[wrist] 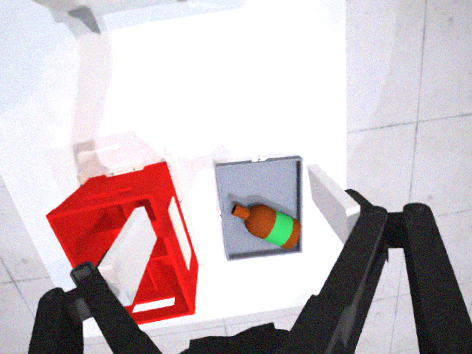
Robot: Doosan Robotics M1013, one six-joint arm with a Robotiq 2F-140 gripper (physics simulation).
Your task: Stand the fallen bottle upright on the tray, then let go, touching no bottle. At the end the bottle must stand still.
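Places are measured from the arm's base along level axes (x down, y ahead, z right), in millimetres.
Pixels of known places: gripper, fingertip midpoint: point(228, 203).
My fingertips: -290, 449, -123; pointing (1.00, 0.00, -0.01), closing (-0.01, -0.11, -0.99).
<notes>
Ahead of a thing's pixels: the offset from my fingertips to its middle, as dx, dy, dz. "*": to the spot under its first point. Level surfaces: height alone.
A brown bottle {+354, +237, -61} point(260, 220) with a green band lies on its side in the grey tray {* +391, +138, -47} point(250, 177). Its neck points to the left and slightly up in the view, and its base is near the tray's right wall, toward the lower right corner. My gripper point(228, 203) is wide open with nothing between its pale finger pads. It hangs above the table; in the view the bottle and tray show between the two fingers, nearer the right one. The fingers appear apart from the bottle.
A red crate {* +250, +323, +113} point(192, 295) with compartments stands left of the tray, partly hidden behind the left finger. The white table {dx +396} point(225, 90) extends beyond both, its right edge running past the tray. Tiled floor point(390, 165) shows at the right.
</notes>
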